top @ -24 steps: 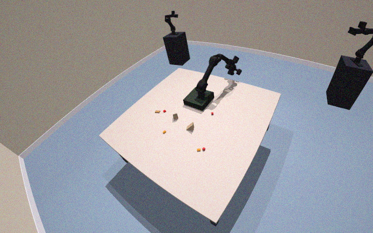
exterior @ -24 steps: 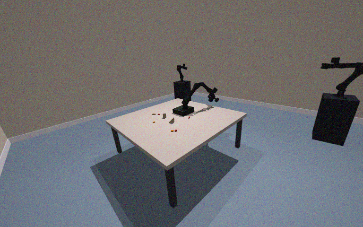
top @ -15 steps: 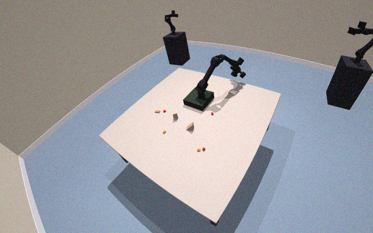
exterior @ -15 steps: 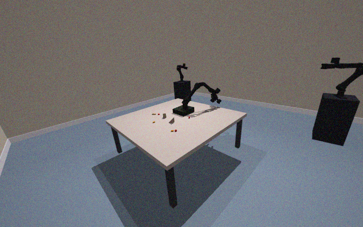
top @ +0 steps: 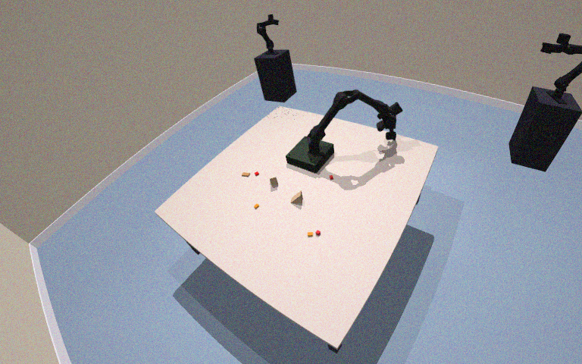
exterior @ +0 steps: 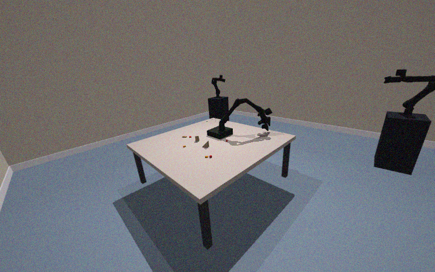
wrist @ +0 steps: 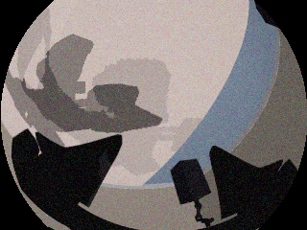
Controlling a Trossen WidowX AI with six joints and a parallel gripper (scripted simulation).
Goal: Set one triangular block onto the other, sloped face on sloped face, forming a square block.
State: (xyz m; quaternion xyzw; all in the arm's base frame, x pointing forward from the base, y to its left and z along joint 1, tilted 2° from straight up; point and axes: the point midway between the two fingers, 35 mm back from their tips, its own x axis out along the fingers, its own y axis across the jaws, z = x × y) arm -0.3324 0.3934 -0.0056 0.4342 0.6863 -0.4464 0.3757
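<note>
Now: the triangular block 68 cm ahead of my gripper tip, 33 cm to the right of it and 3 cm below it.
</note>
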